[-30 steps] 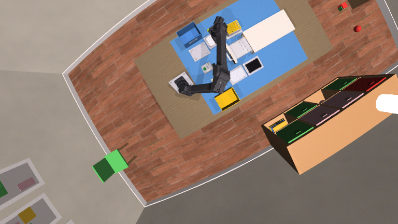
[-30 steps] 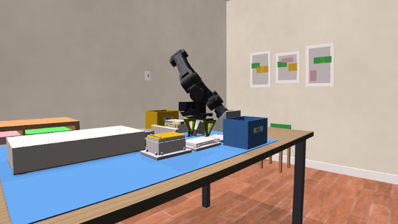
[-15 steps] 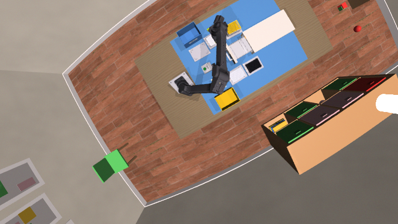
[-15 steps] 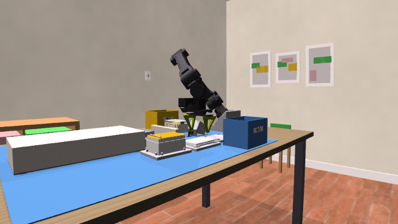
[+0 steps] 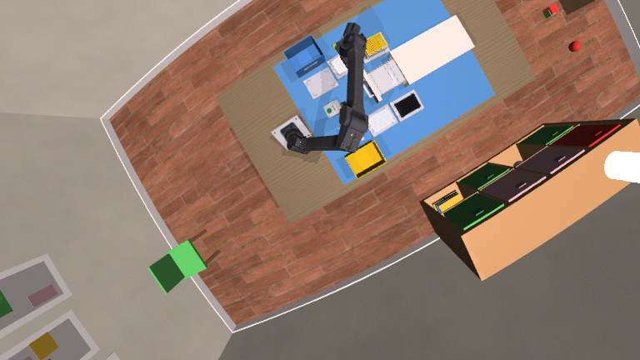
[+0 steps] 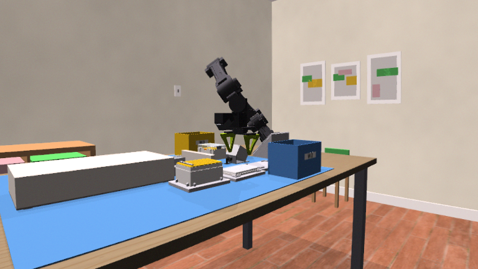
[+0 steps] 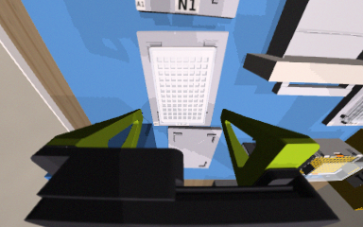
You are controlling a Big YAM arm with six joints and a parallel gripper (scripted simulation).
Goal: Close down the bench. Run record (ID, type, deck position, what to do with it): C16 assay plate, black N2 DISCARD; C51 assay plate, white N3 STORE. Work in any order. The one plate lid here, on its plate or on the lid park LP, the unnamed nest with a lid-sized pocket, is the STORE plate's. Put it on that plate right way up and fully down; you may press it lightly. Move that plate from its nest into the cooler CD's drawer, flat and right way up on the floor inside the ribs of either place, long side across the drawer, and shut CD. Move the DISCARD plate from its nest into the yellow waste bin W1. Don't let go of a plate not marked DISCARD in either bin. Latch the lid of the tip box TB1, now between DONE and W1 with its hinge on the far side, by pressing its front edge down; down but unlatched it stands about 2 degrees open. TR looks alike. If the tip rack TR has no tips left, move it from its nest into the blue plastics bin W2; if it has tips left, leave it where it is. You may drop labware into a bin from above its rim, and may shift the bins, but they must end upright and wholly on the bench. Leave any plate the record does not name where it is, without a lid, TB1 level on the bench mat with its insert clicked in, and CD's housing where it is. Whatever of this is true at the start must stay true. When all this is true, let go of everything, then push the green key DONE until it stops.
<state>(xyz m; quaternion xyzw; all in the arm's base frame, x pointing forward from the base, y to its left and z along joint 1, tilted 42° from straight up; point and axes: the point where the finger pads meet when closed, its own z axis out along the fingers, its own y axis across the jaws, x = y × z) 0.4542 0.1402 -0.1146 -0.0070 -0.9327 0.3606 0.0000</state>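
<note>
Right now my hand is 60 mm above the plate lid. The rest, counted from my hand: tip rack TR (170 mm ahead, 30 mm below, 20 mm to the right); then nest label N1 (110 mm ahead, 80 mm below, 10 mm to the right); then white plate (70 mm below).
</note>
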